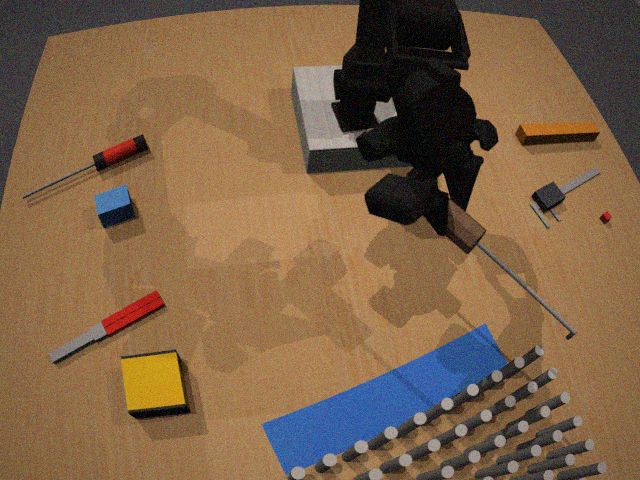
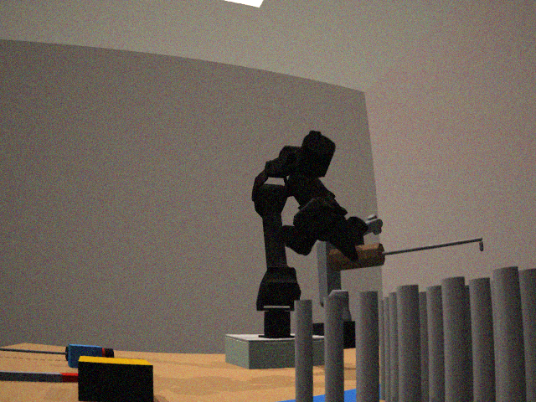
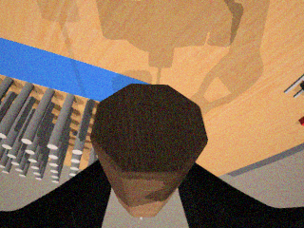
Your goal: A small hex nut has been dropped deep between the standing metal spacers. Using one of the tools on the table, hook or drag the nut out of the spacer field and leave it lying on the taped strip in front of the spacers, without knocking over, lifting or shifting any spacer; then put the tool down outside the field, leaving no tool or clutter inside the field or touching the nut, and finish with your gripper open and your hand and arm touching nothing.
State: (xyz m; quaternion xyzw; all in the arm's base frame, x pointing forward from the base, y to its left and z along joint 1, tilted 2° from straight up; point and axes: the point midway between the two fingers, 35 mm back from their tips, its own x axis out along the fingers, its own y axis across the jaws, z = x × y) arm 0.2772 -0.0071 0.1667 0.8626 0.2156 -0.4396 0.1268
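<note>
Right now the blue taped strip is 150 mm ahead of my gripper tip, 80 mm to the right of it and 190 mm below it. The rest, counted from my gripper tip: hook tool (90 mm ahead, 50 mm to the left); small red cube (30 mm behind, 450 mm to the left, 180 mm below); yellow block (60 mm ahead, 390 mm to the right, 170 mm below).
</note>
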